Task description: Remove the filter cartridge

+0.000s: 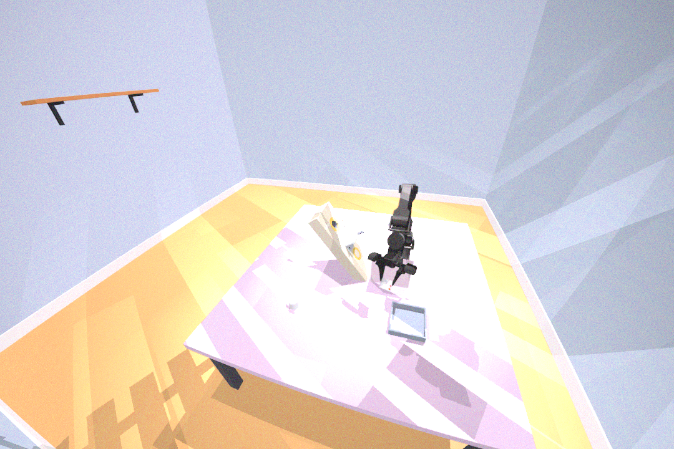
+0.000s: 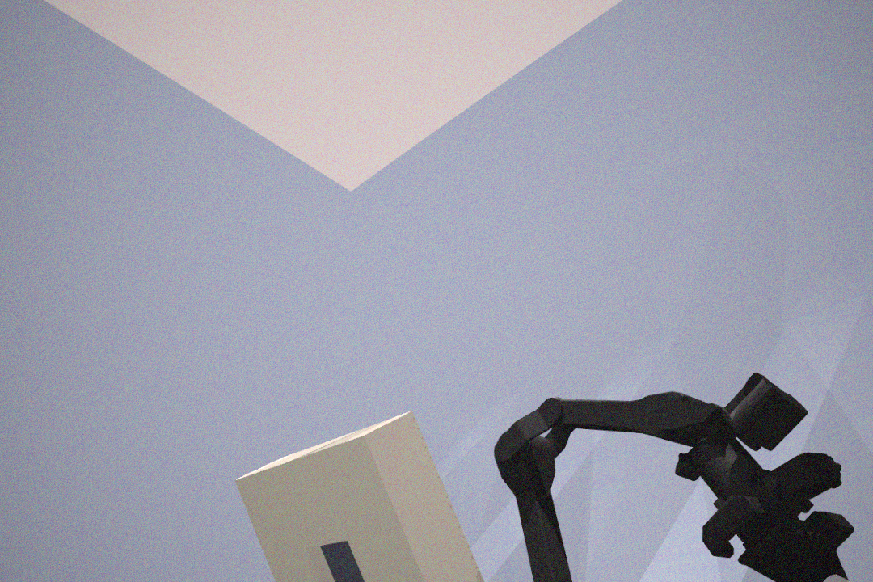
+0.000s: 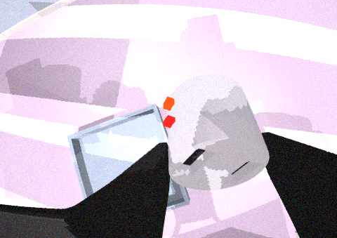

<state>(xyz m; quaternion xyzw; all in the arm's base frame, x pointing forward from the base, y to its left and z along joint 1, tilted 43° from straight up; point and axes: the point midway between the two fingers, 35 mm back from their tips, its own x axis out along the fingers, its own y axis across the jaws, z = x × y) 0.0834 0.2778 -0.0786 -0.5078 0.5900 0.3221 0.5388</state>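
Now: gripper tip 21 cm above the grey-rimmed tray, 11 cm past it and 1 cm to the right of it. Round my gripper tip: round filter cartridge (right at my gripper tip).
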